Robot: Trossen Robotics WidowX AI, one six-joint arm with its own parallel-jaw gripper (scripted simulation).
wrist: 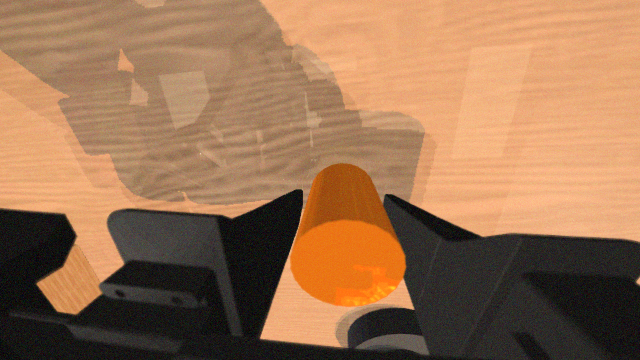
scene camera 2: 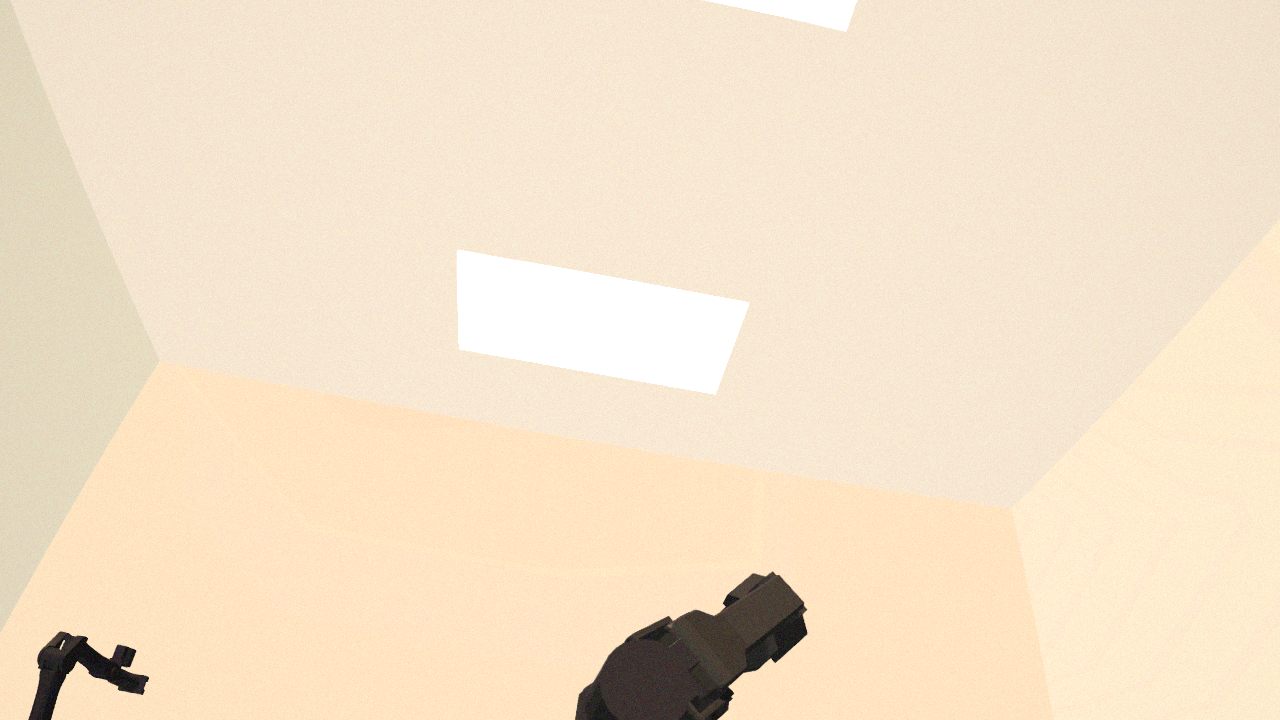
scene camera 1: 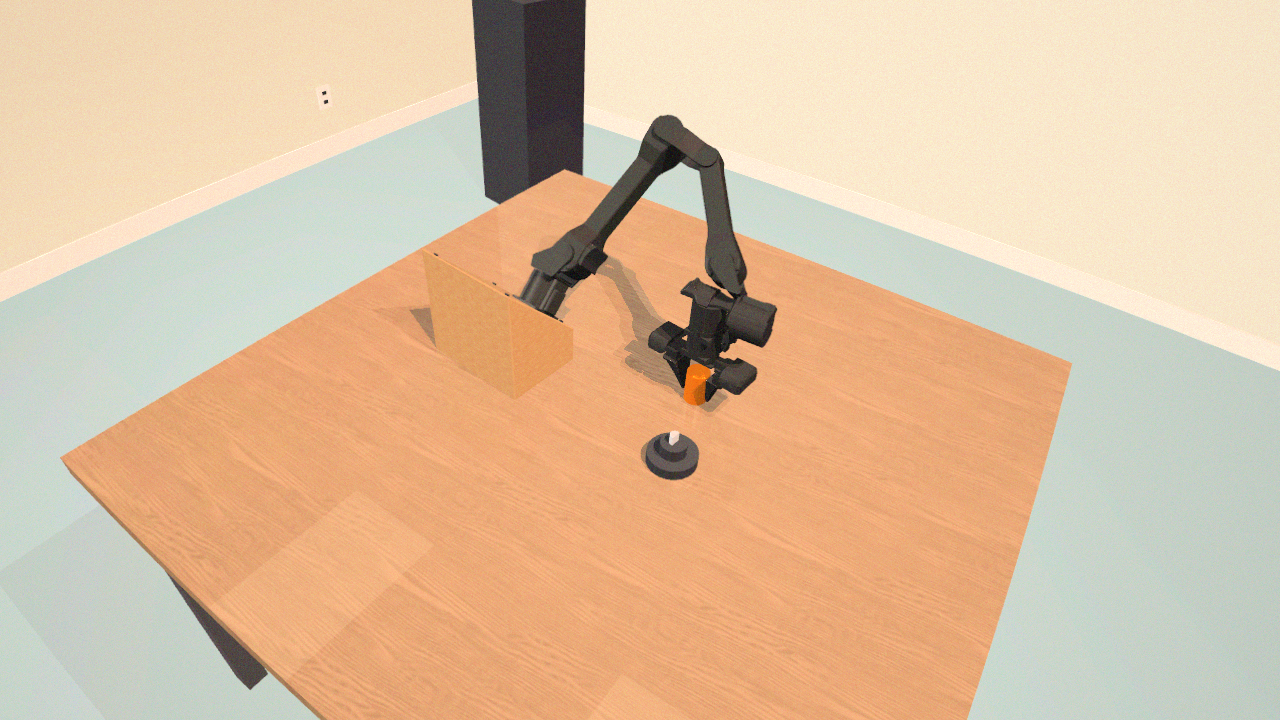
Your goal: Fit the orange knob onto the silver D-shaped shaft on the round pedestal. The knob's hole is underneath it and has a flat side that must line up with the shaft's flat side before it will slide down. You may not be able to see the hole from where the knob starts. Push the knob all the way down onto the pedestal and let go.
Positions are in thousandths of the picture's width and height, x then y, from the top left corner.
Labels:
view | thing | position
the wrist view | my gripper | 535,554
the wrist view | orange knob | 541,704
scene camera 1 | my gripper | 543,547
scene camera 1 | orange knob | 543,547
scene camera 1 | pedestal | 525,634

